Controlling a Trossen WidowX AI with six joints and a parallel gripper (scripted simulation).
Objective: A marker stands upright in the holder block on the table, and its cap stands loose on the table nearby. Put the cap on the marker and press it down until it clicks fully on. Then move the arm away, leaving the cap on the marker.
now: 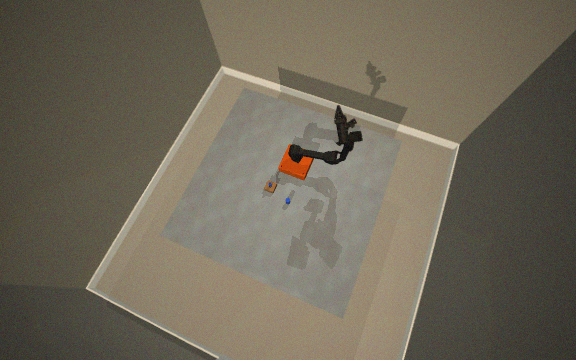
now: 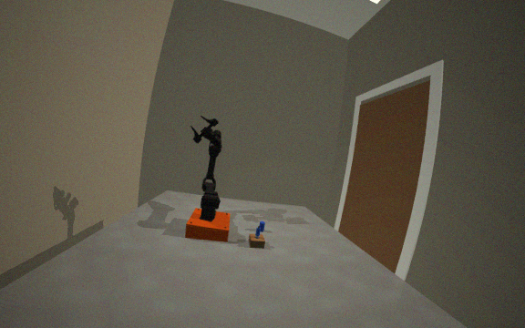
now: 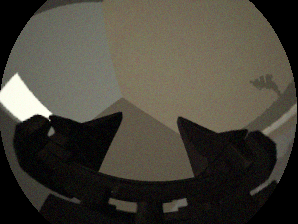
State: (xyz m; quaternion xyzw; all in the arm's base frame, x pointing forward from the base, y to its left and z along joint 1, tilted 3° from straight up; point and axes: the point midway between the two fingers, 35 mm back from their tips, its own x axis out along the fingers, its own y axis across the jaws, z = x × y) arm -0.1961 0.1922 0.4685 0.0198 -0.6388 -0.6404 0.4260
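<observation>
Right now my gripper tip is 550 mm above the blue cap, 480 mm short of it and 50 mm to the left of it. Round my gripper tip: brown holder block (550 mm below, 460 mm ahead, 210 mm to the right).
</observation>
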